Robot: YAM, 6 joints.
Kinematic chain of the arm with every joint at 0, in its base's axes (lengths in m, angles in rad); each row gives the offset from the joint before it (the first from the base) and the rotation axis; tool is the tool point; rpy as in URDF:
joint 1: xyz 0 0 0.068 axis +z
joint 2: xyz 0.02 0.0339 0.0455 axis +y
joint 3: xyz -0.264 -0.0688 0 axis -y
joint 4: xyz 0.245 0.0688 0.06 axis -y
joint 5: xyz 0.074 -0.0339 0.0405 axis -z
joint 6: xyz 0.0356 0 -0.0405 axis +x
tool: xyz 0 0 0 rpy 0 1.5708 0
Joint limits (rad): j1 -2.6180..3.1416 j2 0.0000..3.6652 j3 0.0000..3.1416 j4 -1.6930..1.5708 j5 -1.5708..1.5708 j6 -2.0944..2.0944
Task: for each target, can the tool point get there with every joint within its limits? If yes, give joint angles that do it. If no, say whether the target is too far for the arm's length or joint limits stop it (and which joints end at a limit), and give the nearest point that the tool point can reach.
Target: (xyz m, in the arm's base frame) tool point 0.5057 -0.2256 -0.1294
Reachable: yes | joints -0.4494 3.2349 2.1635 0.7635 -0.4801 0.6146
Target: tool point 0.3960 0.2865 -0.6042
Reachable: no: too far | nearest point 0.3127 0.2262 -0.3533 | short by 0.271 m
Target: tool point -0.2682 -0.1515 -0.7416
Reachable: no: too far | nearest point -0.2411 -0.1389 -0.3791 | short by 0.364 m
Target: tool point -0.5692 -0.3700 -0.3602
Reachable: no: too far | nearest point -0.4460 -0.2899 -0.2435 | short by 0.188 m
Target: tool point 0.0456 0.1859 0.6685
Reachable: yes | joints -1.6476 0.9945 2.6028 -0.0835 -1.0690 0.9217
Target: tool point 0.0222 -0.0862 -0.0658
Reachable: yes | joints -1.2053 2.7465 0.6347 -0.6510 0.2858 -0.9869
